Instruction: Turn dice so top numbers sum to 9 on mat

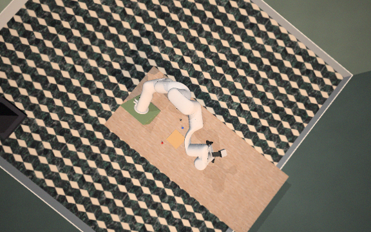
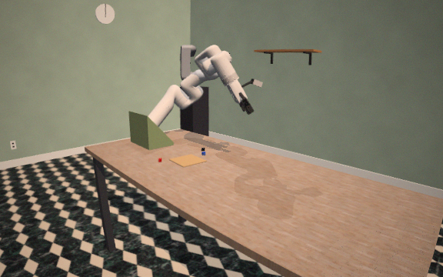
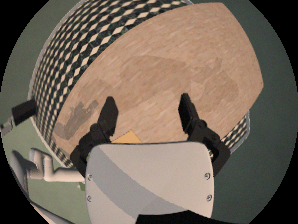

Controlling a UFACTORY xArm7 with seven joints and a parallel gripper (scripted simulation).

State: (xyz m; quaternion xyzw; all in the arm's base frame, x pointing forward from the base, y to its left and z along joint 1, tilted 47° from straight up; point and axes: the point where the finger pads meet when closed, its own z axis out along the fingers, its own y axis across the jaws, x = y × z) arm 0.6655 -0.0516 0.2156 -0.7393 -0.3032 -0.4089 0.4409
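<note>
Now: the red die 33 cm behind my hand, 27 cm to the right of it and 26 cm below it. Also, from my hand: black die 33 cm behind, 2 cm to the left, 26 cm below; then blue die 27 cm behind, 3 cm to the right, 26 cm below; then tan mat 25 cm behind, 16 cm to the right, 27 cm below.
</note>
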